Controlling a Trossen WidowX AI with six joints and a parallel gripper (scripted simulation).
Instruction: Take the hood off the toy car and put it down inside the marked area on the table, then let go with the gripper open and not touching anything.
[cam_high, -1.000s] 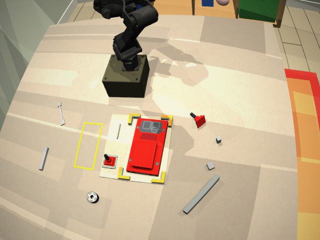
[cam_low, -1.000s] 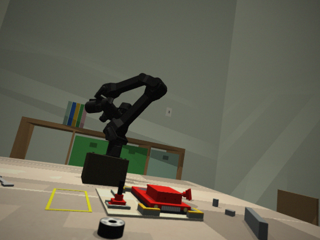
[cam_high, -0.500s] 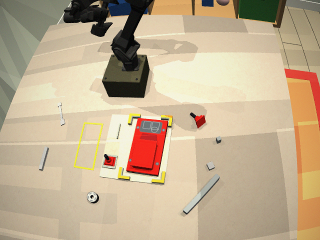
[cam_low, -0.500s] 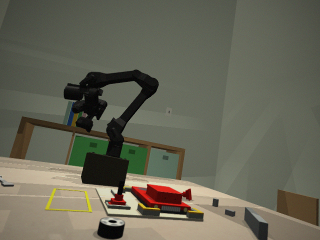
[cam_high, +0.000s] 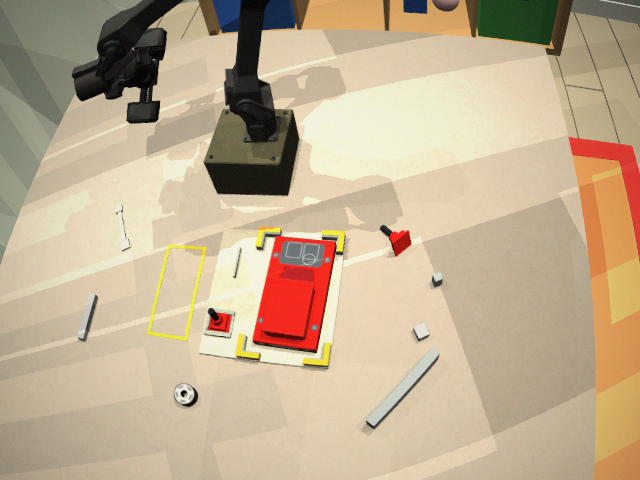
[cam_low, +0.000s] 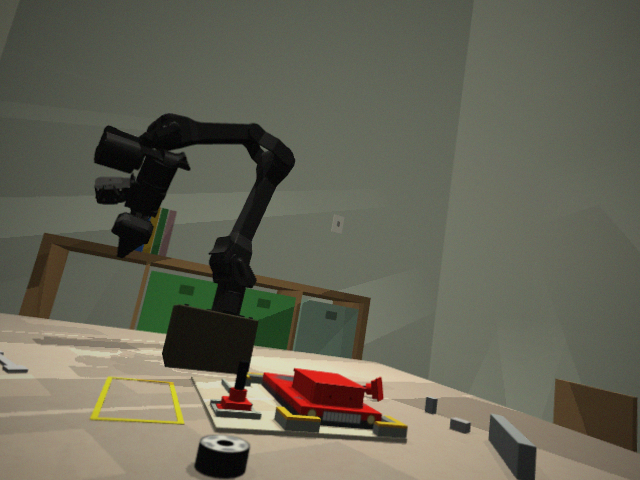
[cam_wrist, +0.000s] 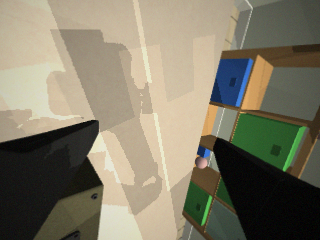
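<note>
Now: gripper tip 41 cm short of the red hood, 28 cm to the right of it and 16 cm above it. The rest, counted from my gripper tip: grey bar (43 cm ahead, 19 cm below, 14 cm to the right).
</note>
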